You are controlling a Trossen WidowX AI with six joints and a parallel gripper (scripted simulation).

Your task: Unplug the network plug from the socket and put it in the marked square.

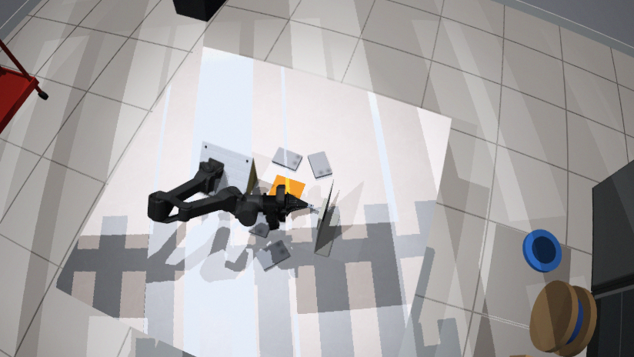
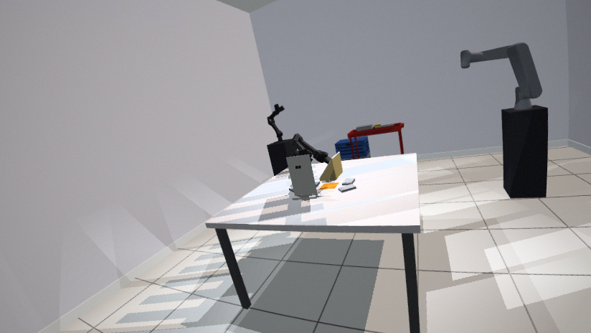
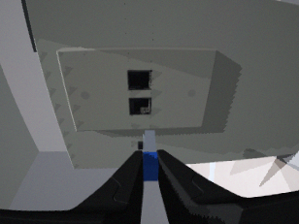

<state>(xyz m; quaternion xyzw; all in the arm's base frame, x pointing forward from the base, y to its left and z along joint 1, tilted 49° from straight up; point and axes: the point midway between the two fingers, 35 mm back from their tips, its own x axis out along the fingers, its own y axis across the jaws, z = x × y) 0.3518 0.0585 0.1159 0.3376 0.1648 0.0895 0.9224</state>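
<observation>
Right now my gripper tip is 130 mm past the orange marked square, 100 mm to the right of it and 210 mm above it. Also, from my gripper tip: upright panel (70 mm ahead, 10 mm to the right, 80 mm below); network plug (right at my gripper tip).
</observation>
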